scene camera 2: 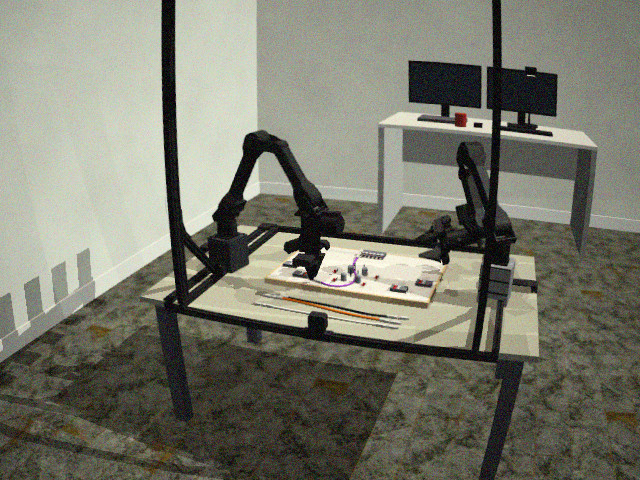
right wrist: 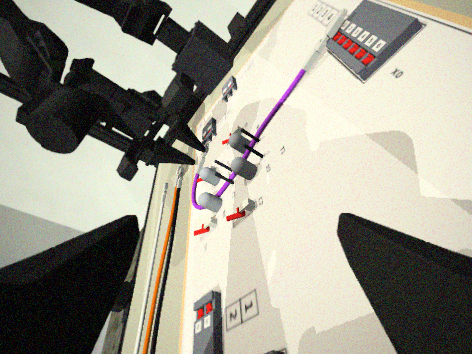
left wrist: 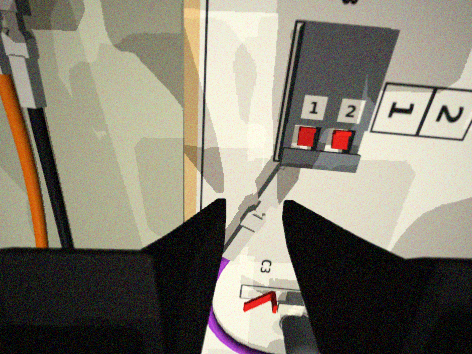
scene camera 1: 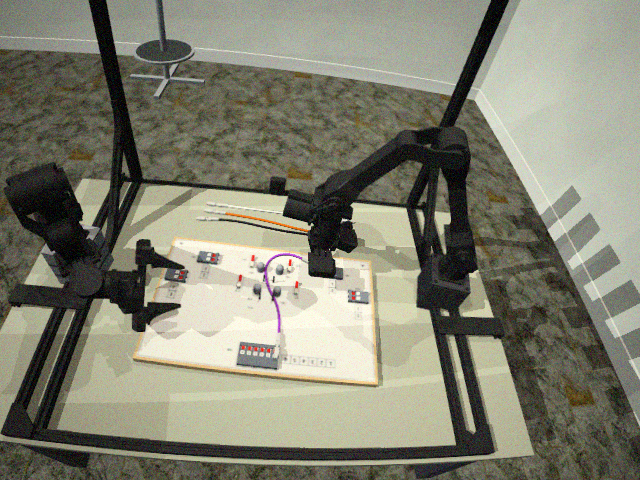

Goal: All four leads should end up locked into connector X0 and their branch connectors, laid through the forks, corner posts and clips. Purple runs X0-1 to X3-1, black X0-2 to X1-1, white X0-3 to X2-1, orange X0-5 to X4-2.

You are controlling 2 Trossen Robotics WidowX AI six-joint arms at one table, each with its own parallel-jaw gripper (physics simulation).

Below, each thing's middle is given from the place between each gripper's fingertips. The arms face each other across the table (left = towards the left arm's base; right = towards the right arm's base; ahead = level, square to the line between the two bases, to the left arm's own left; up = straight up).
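I have my left gripper 20 mm above the black lead (left wrist: 28, 81), 120 mm past it and 120 mm to the left of it. Counted from my left hand, the orange lead (left wrist: 22, 142) is 20 mm below, 150 mm behind and 100 mm to the right, while the white board (scene camera 1: 324, 338) is 20 mm below, 130 mm ahead and 120 mm to the right.
As for my right gripper, it is 10 cm above the white board, 2 cm past it and 18 cm to the right of it. The black lead is 10 cm below my right hand, 28 cm behind it and 18 cm to the left of it, and the orange lead is 10 cm below that same right hand, 30 cm behind it and 20 cm to the left of it.
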